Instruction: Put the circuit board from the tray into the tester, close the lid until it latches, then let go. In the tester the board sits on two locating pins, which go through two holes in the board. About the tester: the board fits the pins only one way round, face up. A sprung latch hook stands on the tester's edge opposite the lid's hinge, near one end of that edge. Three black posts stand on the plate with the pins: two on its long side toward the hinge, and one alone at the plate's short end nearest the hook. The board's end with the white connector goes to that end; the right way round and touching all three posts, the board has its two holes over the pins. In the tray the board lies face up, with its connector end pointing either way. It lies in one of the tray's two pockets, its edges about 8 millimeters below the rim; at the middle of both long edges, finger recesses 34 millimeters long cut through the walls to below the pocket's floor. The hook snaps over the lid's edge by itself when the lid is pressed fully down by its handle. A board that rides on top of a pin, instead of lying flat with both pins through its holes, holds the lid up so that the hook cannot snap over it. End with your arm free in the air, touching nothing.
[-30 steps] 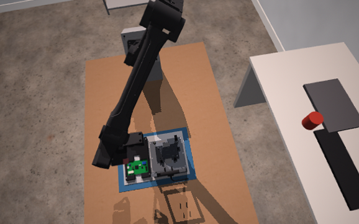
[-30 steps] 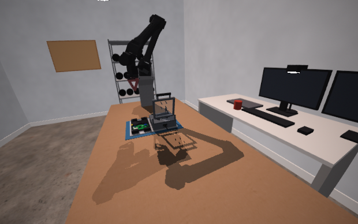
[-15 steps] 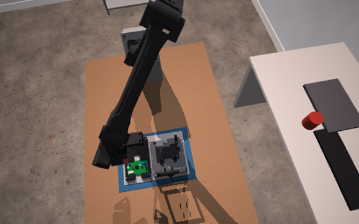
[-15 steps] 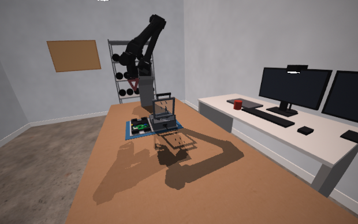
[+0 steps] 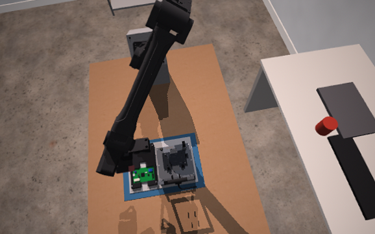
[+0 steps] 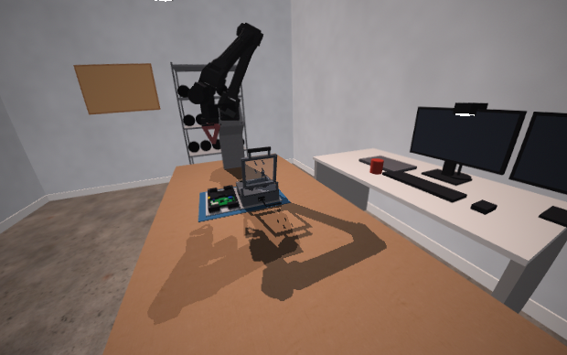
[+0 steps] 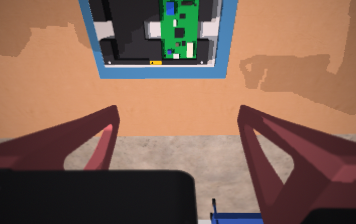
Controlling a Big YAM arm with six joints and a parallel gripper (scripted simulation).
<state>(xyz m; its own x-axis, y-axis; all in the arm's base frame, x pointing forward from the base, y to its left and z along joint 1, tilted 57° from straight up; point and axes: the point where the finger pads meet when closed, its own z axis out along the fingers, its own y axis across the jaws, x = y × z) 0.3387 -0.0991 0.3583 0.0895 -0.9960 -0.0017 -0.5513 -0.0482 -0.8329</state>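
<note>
Now: hand 29 cm above the green circuit board. The rest, counted from my hand: clear lid (18 cm to the left, 12 cm below, 6 cm ahead).
</note>
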